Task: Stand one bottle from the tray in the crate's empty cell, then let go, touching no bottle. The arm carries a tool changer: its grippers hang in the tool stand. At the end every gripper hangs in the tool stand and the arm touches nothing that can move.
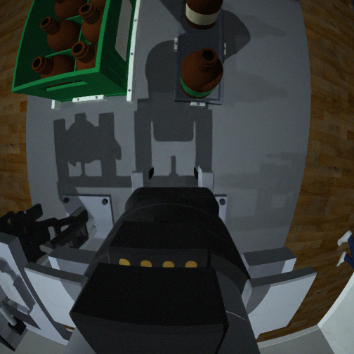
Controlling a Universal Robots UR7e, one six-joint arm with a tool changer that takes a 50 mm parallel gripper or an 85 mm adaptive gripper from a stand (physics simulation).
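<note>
My gripper (173, 173) is open, its two pale fingers with dark pads standing apart and no bottle between them. Its black body fills the lower middle, close to parts of the tool stand. The tray (178, 90) lies ahead of the fingers. A brown bottle with a green band (201, 72) stands at its near end. A brown bottle with a cream band (203, 11) stands farther along, cut by the top edge. The green crate (112, 70) at upper left holds several brown bottles (61, 35); its far part is cut off, and no empty cell shows.
The tool stand has a bolted base plate (90, 212) left of my gripper, and another partly shows at right. The black adaptive gripper (42, 230) hangs at lower left. A white rail (133, 55) runs along the crate's right side. Wooden floor (325, 150) lies beyond the grey table.
</note>
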